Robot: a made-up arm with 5 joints.
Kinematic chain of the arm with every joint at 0, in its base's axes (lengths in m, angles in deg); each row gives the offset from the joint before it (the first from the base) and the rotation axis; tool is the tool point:
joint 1: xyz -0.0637 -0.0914 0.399 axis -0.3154 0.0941 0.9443
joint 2: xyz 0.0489 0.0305 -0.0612 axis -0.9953 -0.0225 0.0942
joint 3: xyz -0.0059 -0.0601 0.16 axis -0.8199 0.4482 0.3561
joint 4: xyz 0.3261 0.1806 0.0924 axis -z
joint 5: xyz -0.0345 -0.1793 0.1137 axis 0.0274 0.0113 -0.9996
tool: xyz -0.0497 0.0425 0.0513
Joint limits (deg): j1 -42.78..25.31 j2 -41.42..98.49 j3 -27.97..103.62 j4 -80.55..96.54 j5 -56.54..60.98
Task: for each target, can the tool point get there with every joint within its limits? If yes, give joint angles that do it. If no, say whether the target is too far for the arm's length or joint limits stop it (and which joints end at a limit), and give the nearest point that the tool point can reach.
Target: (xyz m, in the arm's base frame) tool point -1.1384 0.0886 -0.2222
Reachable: no: too far | nearest point -0.2377 0.0295 0.1622 | short by 0.981 m
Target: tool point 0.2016 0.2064 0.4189
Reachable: yes | joints 18.96 -19.73 70.70 -28.24 3.69
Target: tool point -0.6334 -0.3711 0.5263
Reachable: no: joint limits stop it (at a limit: joint 1, joint 2, joint 3, joint 5) | nearest point -0.2328 -0.4465 0.5279 | short by 0.408 m
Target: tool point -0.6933 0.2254 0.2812
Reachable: no: joint limits stop it (at a limit: joint 1, joint 3, joint 4, joint 5) | nearest point -0.2519 0.1138 0.2926 | short by 0.455 m
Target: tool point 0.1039 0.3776 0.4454
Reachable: yes | joints 20.04 58.63 17.93 -11.63 -31.75
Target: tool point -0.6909 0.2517 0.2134
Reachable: no: joint limits stop it (at a limit: joint 1, joint 3, joint 4, joint 5) | nearest point -0.2525 0.1058 0.2693 | short by 0.465 m
